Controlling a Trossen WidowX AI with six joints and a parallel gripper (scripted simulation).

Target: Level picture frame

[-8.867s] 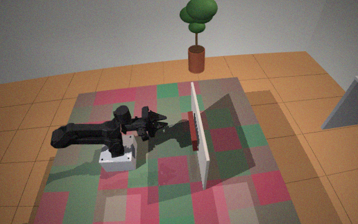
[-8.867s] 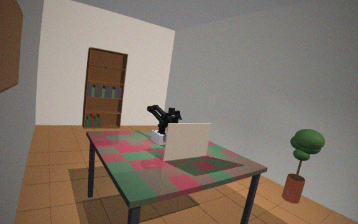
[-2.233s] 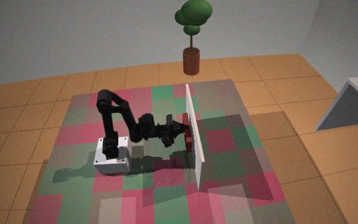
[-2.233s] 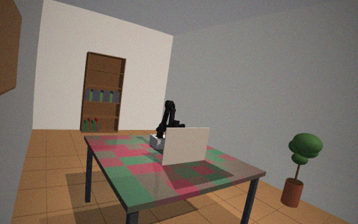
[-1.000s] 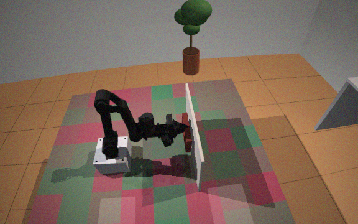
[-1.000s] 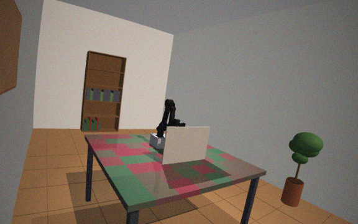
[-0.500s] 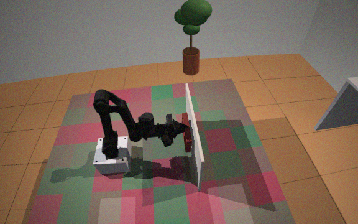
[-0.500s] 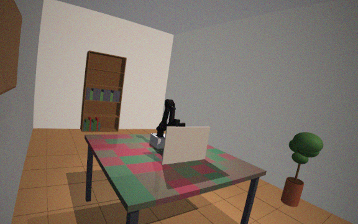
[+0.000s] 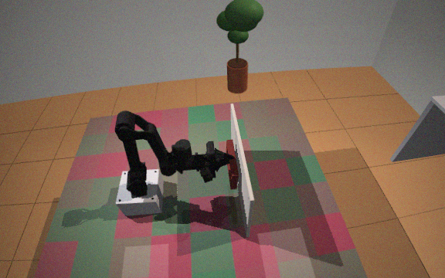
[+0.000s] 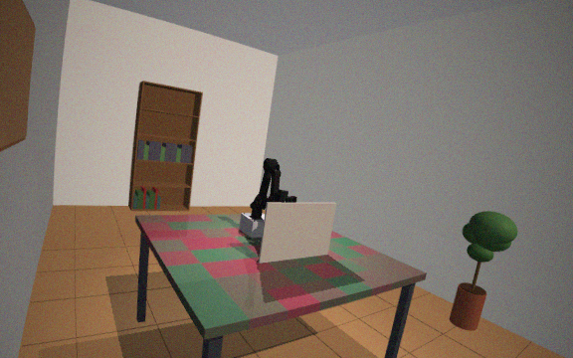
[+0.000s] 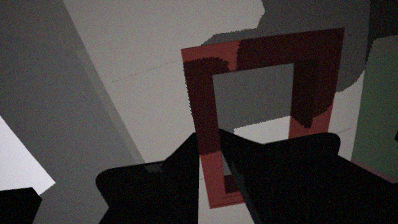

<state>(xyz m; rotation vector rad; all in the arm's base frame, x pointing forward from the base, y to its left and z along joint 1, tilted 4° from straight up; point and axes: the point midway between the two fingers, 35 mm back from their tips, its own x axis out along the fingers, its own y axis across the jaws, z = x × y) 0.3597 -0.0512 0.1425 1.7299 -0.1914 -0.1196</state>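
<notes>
The picture frame lies 5 cm below my gripper tip and 1 cm to the left of it. Also, from my gripper tip: wall panel: 7 cm below, 2 cm ahead, 1 cm to the right.
</notes>
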